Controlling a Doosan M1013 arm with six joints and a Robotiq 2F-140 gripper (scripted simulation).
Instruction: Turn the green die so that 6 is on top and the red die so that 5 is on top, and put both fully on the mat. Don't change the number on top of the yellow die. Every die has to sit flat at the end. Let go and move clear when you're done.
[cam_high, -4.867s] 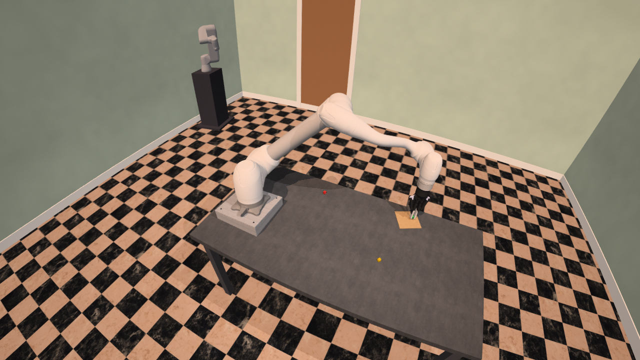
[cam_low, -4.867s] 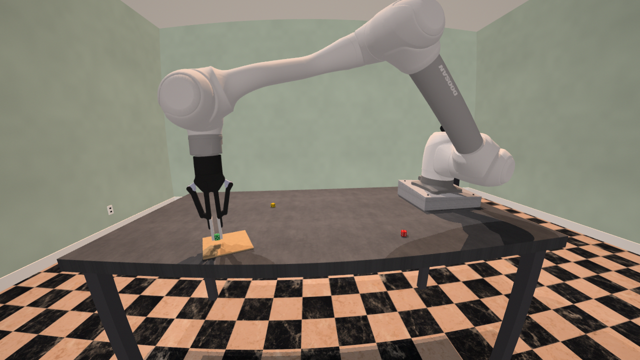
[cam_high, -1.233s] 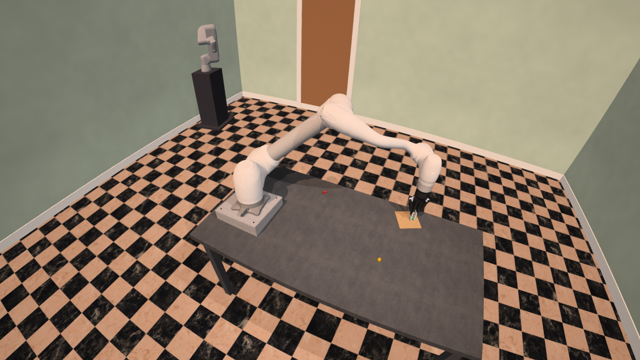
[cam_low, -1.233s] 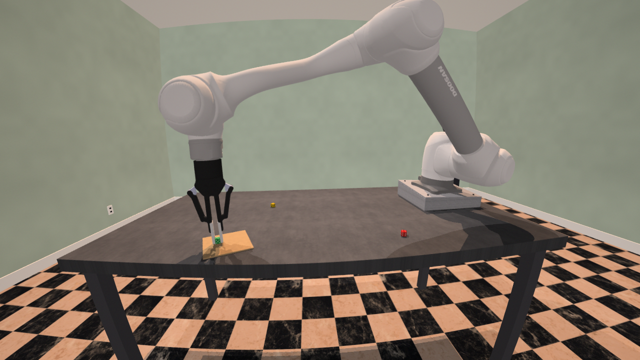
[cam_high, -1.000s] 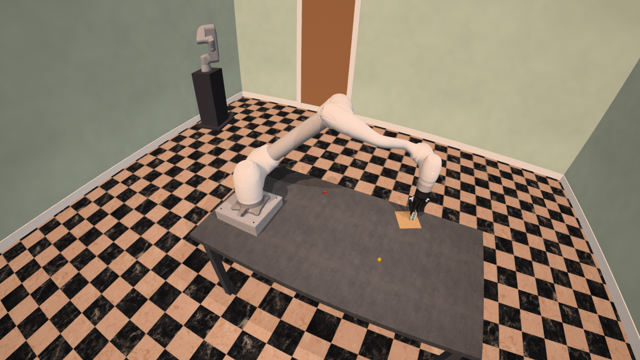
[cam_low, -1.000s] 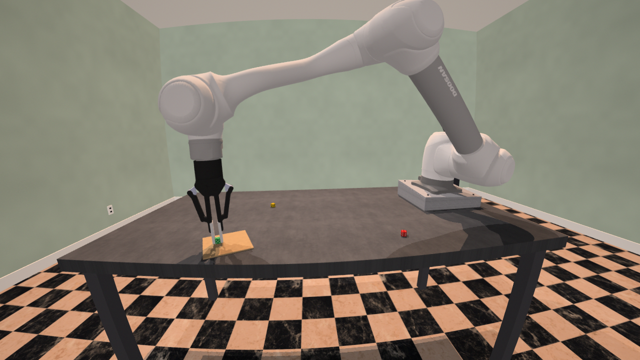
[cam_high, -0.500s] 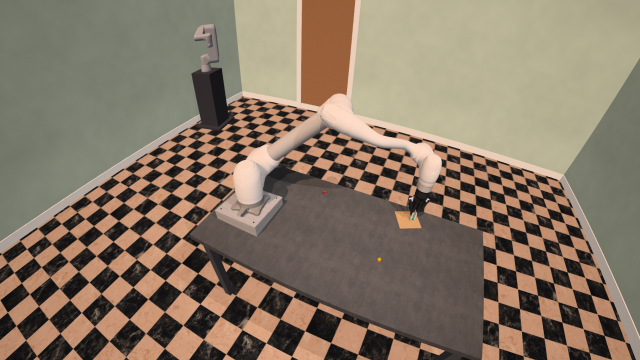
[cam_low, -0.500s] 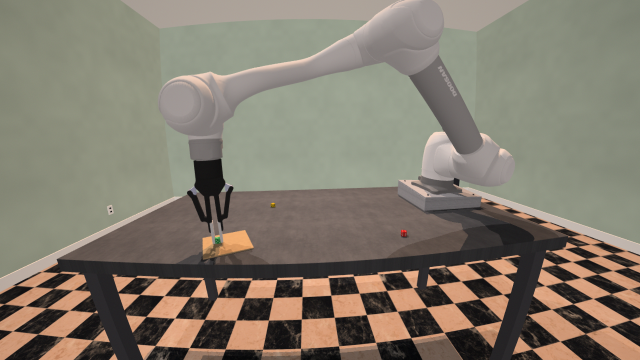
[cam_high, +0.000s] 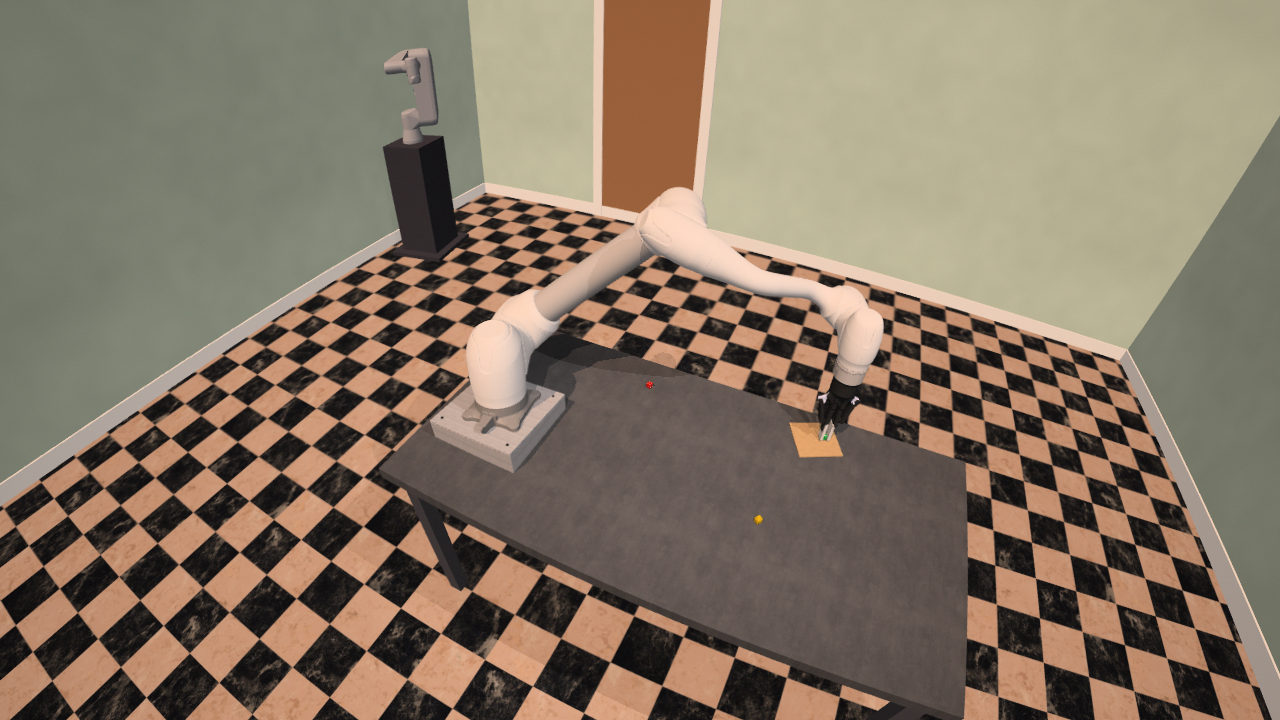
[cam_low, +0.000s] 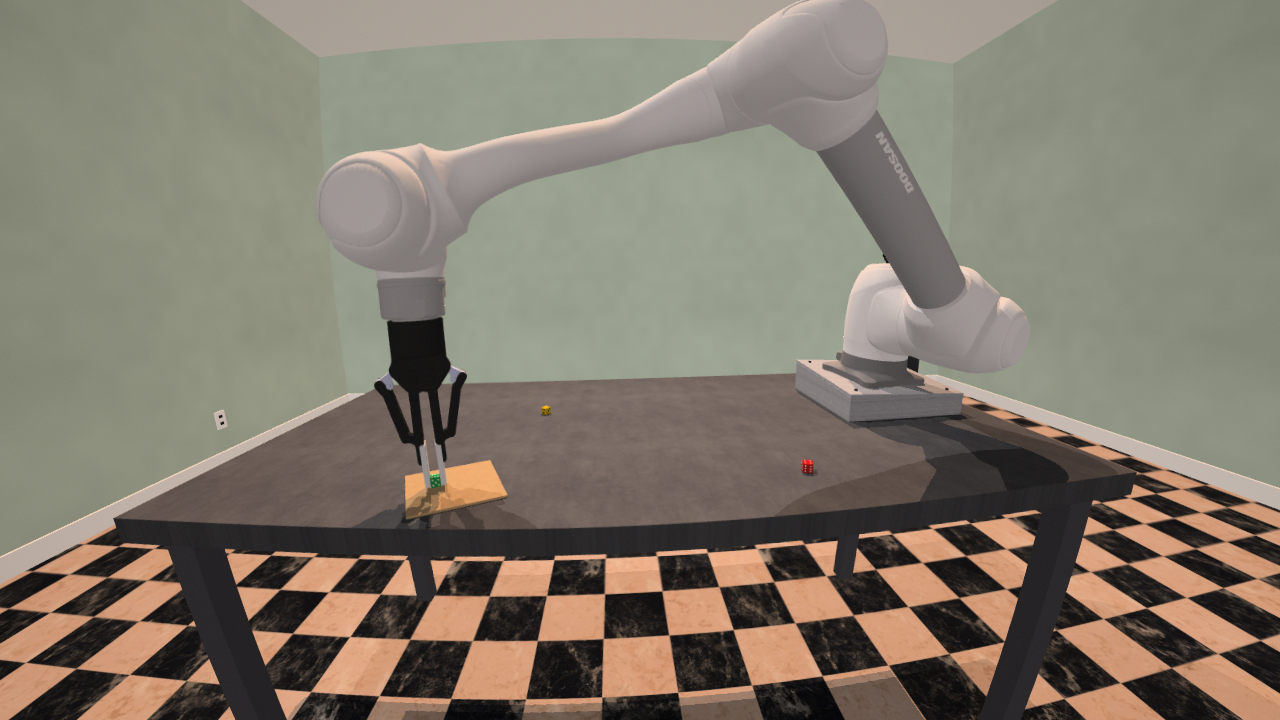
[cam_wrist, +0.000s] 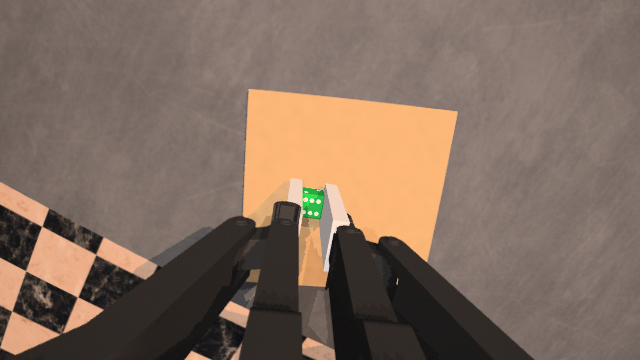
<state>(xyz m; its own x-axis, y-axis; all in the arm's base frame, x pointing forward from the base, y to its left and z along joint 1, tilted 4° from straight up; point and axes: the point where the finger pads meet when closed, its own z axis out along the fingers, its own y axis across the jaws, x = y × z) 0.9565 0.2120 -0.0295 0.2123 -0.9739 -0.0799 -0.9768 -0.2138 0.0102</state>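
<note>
Right now the green die is 3 cm below my hand. The rest, counted from my hand: yellow die (35 cm to the right, 17 cm behind, 4 cm below); then red die (58 cm behind, 8 cm to the left, 4 cm below); then orange mat (4 cm below, 2 cm behind, 1 cm to the right).
</note>
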